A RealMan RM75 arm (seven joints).
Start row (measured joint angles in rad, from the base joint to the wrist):
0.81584 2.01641 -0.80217 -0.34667 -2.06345 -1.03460 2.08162
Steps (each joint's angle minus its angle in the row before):
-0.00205 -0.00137 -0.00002 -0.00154 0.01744 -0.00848 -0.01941
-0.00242 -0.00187 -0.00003 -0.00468 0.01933 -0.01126 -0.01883
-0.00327 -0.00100 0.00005 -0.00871 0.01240 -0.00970 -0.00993
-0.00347 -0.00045 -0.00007 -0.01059 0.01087 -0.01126 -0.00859
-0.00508 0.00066 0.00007 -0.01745 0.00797 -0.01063 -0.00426
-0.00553 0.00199 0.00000 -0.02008 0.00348 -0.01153 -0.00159
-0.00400 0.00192 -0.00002 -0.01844 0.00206 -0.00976 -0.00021
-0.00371 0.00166 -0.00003 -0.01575 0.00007 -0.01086 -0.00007
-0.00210 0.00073 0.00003 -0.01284 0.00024 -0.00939 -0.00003
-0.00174 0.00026 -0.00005 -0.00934 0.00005 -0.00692 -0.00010
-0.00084 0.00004 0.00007 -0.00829 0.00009 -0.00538 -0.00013
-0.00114 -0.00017 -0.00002 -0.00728 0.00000 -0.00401 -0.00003
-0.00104 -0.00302 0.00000 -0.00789 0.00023 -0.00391 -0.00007
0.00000 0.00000 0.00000 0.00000 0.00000 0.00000 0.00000
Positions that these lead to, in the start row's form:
0.81379 2.01504 -0.80219 -0.34821 -2.04601 -1.04308 2.06221
0.81137 2.01317 -0.80222 -0.35289 -2.02668 -1.05434 2.04338
0.80810 2.01217 -0.80217 -0.36160 -2.01428 -1.06404 2.03345
0.80463 2.01172 -0.80224 -0.37219 -2.00341 -1.07530 2.02486
0.79955 2.01238 -0.80217 -0.38964 -1.99544 -1.08593 2.02060
0.79402 2.01437 -0.80217 -0.40972 -1.99196 -1.09746 2.01901
0.79002 2.01629 -0.80219 -0.42816 -1.98990 -1.10722 2.01880
0.78631 2.01795 -0.80222 -0.44391 -1.98983 -1.11808 2.01873
0.78421 2.01868 -0.80219 -0.45675 -1.98959 -1.12747 2.01870
0.78247 2.01894 -0.80224 -0.46609 -1.98954 -1.13439 2.01860
0.78163 2.01898 -0.80217 -0.47438 -1.98945 -1.13977 2.01847
0.78049 2.01881 -0.80219 -0.48166 -1.98945 -1.14378 2.01844
0.77945 2.01579 -0.80219 -0.48955 -1.98922 -1.14769 2.01837
0.77945 2.01579 -0.80219 -0.48955 -1.98922 -1.14769 2.01837

